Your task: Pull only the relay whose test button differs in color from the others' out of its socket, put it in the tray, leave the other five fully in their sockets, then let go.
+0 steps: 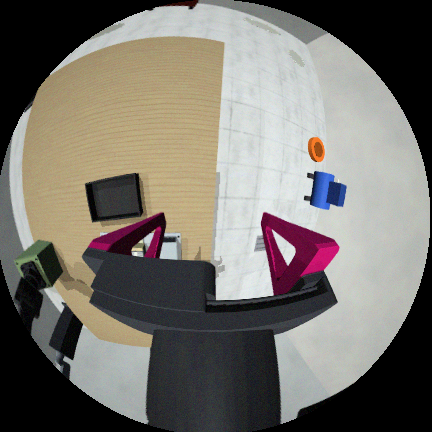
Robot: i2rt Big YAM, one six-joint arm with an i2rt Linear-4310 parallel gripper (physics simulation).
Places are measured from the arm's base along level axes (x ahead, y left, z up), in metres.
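Pixels of known places: gripper, fingertip midpoint: point(213, 217); arm's base, link origin: point(33, 274).
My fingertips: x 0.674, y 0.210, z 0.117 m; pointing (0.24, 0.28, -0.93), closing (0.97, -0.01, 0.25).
For each thing: its top centre in the pictures, then the offset to it from my fingertips. "spot": a spot on its surface instead. Level surfaces: height alone.
- black tray, surface spot: point(116, 198) spot: dx -0.213, dy -0.013, dz -0.260 m
- light grey panel, surface spot: point(172, 246) spot: dx -0.060, dy -0.154, dz -0.220 m
- small beige block, top centre: point(135, 256) dx -0.174, dy -0.178, dz -0.216 m
- wooden table, surface height: dz -0.263 m
My gripper point(213, 217) is wide open, its two magenta fingers apart with nothing between them. It hangs high, over the right edge of the wooden table. The black tray point(116, 198) lies on the table to the left, beyond the left finger. A light grey panel point(172, 246) shows in part behind and through the left finger, below the tray, with a small beige block point(139, 247) on it. The gripper body hides most of the panel; the relays, their sockets and the test buttons cannot be made out.
The wooden table point(150, 110) ends at a straight edge beside a pale tiled floor point(245, 150). A green box-shaped device point(41, 263) stands at the far left. A blue cylindrical object point(322, 190) and an orange ring point(311, 149) are off to the right, beyond the table.
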